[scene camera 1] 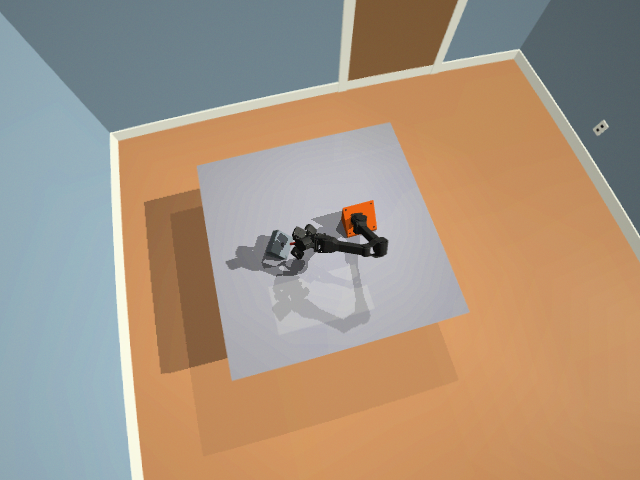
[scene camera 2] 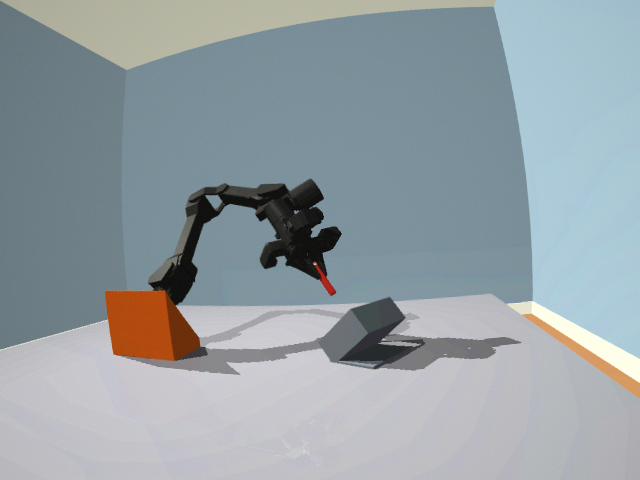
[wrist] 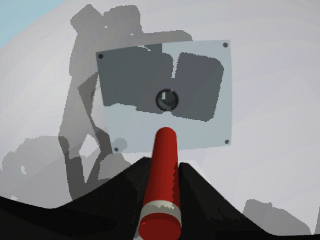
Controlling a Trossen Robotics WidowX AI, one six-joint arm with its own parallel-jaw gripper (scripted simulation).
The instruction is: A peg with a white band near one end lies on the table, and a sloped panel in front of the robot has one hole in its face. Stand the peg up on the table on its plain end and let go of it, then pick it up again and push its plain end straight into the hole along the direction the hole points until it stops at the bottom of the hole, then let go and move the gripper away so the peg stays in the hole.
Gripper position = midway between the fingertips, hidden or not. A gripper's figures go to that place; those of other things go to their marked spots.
Labels:
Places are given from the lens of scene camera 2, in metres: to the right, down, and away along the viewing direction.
gripper (scene camera 2: 322,277): 0.01, 0.08, 0.81
sloped panel (scene camera 2: 361,327): 0.07, 0.15, 0.67

